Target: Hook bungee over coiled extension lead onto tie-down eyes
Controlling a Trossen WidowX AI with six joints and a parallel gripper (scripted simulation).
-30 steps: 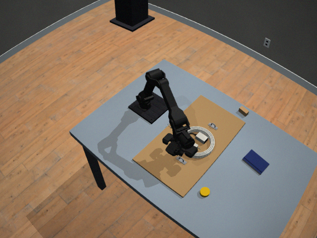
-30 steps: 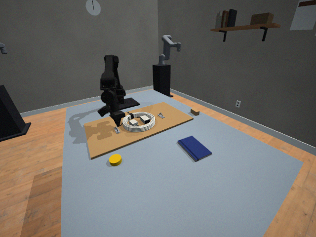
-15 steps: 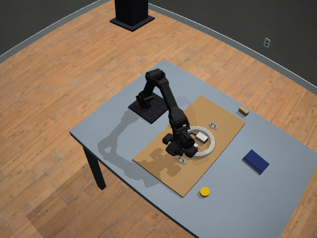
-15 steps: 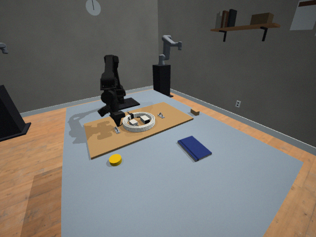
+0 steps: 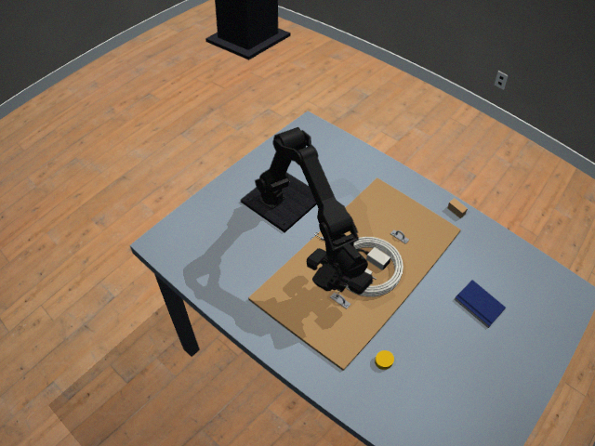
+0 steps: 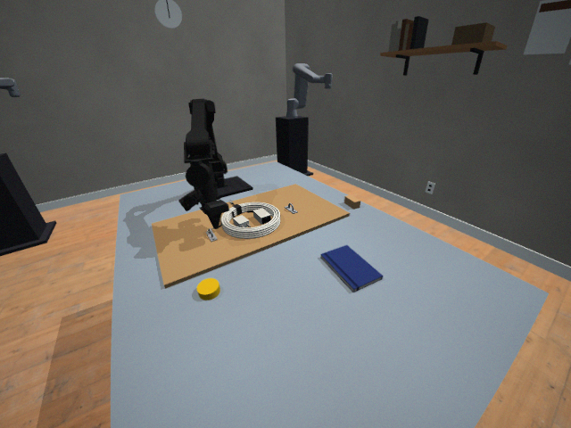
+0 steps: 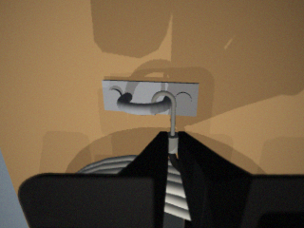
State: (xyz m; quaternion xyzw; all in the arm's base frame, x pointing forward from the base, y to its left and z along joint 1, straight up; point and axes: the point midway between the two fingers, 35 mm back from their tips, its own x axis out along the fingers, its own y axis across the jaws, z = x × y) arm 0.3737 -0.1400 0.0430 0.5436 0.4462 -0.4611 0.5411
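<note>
The extension lead coil is 120 mm to the left of my hand, 30 mm below it and 20 mm ahead of it. From my hand the other things lie so: yellow disc 230 mm ahead, 100 mm to the right, 50 mm below; small wooden block 500 mm to the left, 120 mm ahead, 40 mm below.
</note>
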